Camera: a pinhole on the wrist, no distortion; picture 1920 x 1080 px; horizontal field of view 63.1 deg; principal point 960.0 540.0 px. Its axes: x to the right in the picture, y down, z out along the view. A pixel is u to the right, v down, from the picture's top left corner.
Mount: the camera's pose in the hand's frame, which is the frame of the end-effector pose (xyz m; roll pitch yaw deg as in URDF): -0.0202 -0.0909 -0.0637 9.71 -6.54 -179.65
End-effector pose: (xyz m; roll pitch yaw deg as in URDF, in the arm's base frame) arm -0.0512 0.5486 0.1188 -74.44 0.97 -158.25
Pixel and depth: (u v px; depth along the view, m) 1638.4 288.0 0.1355
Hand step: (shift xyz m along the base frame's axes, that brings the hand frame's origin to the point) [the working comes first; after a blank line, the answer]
In the camera's frame: 0.0588 -0.0218 0.1355

0.0796 -0.0294 0.0655
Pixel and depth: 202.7 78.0 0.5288
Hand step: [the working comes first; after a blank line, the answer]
In the camera's frame: -0.2561 -0.1563 0.5288

-0.1102 -0.5021 -0.0465
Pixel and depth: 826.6 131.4 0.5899
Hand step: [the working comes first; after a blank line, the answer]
In the camera's frame: -0.0503 -0.1542 0.5899

0.1036 -0.5056 -0.0275
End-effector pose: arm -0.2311 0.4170 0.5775 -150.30 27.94 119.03
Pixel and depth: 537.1 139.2 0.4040
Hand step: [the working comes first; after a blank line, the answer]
In the camera's frame: -0.1093 -0.1036 0.4040

-0.0573 -0.0617 -0.3282
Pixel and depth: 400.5 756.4 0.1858
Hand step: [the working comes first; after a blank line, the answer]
In the camera's frame: -0.0665 0.0257 0.1858

-0.1295 -0.0351 -0.0828
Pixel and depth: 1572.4 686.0 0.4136
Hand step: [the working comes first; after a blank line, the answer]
In the camera's frame: 0.1620 0.0386 0.4136

-0.0811 -0.3351 -0.1920
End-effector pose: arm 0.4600 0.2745 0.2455 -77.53 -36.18 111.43
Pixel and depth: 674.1 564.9 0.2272
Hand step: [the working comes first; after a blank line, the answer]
In the camera's frame: -0.0415 0.0036 0.2272

-0.1241 -0.0641 0.0983
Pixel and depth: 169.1 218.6 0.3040
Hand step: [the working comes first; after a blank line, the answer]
In the camera's frame: -0.1538 -0.0625 0.3040

-0.2358 0.0365 0.1150
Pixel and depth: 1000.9 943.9 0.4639
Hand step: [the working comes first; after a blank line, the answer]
In the camera's frame: 0.0121 0.1198 0.4639

-0.3082 -0.2388 0.1879
